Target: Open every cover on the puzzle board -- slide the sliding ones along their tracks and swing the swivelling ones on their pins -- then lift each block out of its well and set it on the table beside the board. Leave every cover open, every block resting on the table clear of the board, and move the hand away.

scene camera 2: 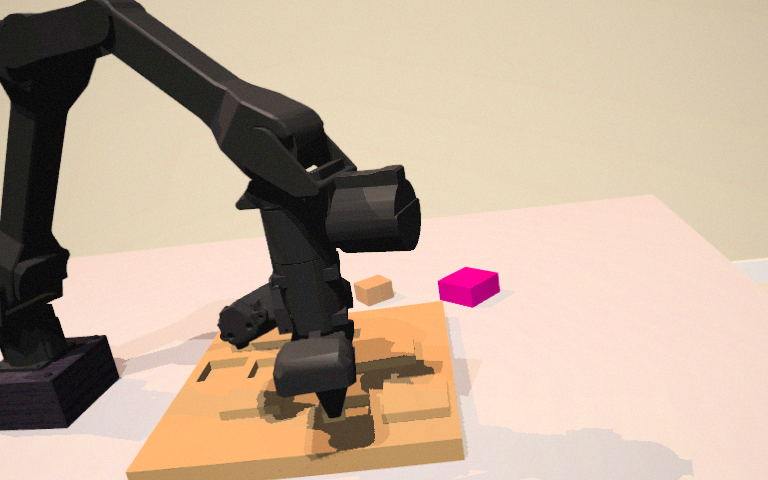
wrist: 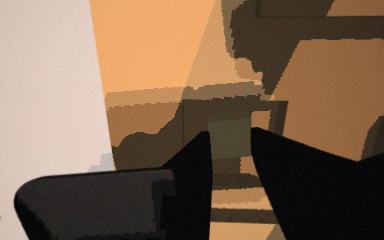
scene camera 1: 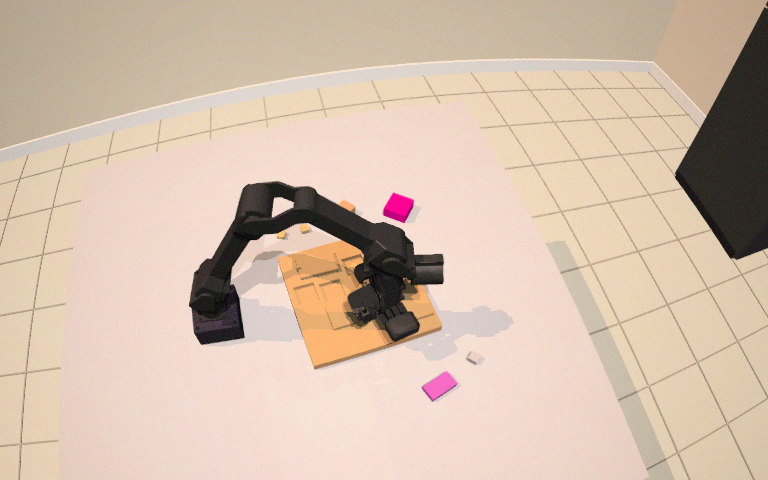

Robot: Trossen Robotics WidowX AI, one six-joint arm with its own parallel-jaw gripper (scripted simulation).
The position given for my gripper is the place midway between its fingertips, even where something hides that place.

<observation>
In view: my gripper (scene camera 2: 335,410), an orange block (scene camera 2: 376,289), a magenta block (scene camera 2: 469,287) and an orange puzzle board (scene camera 2: 190,432).
My gripper is seen too in the wrist view (wrist: 229,138) and in scene camera 1 (scene camera 1: 384,318). The orange puzzle board shows as well in the wrist view (wrist: 307,79) and in scene camera 1 (scene camera 1: 309,296). The wrist view does not show the orange block: it is out of frame. The wrist view does not show the magenta block: it is out of frame.
</observation>
